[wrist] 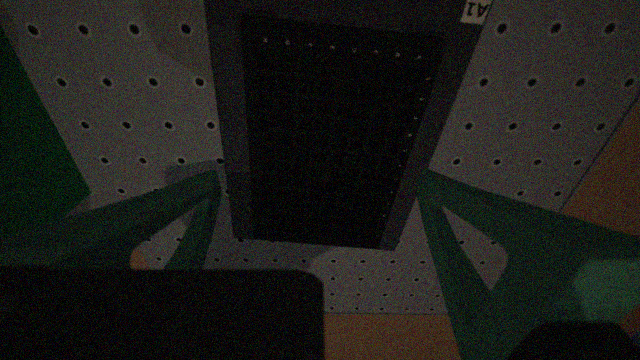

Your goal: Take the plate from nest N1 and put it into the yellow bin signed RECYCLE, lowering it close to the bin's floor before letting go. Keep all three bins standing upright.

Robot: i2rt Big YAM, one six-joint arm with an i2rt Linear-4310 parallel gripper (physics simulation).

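Places are measured from the arm's base along level axes (x ahead, y left, z up), in metres.
Where they show: gripper, between the fingertips: [319, 181].
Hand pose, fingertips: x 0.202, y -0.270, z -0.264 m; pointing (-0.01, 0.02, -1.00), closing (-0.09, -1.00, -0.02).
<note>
Things, the pixels of their top centre, and the offset from my fingertips. "pt": a spot on its surface instead. Level surfaces: height alone.
- dark rectangular tray-like frame, a spot on its surface: [232, 150] pt dx +0.002, dy +0.050, dz -0.032 m
- small tag, a spot on its surface: [476, 11] pt dx +0.060, dy -0.071, dz -0.032 m
- green surface, a spot on its surface: [35, 150] pt dx +0.014, dy +0.158, dz -0.026 m
- orange-brown surface, height of its surface: dz -0.057 m
My gripper [319, 181] is open, its two green fingers wide apart with nothing between them. Beyond the fingertips is a dark rectangular tray-like frame [232, 150] with a grey rim and a black interior dotted with small bright specks. A small tag [476, 11] reading A1, upside down, is at its upper right corner. The frame's lower part shows between the fingers. It is too dark to tell whether this is the nest, the plate or both. No N1 sign and no yellow RECYCLE bin show in this view.
A pale board with rows of holes [165, 105] lies under and around the frame. A green surface [35, 150] is at the left edge. An orange-brown surface [390, 335] shows beyond the board at the bottom and right. A black block [160, 315] covers the lower left.
</note>
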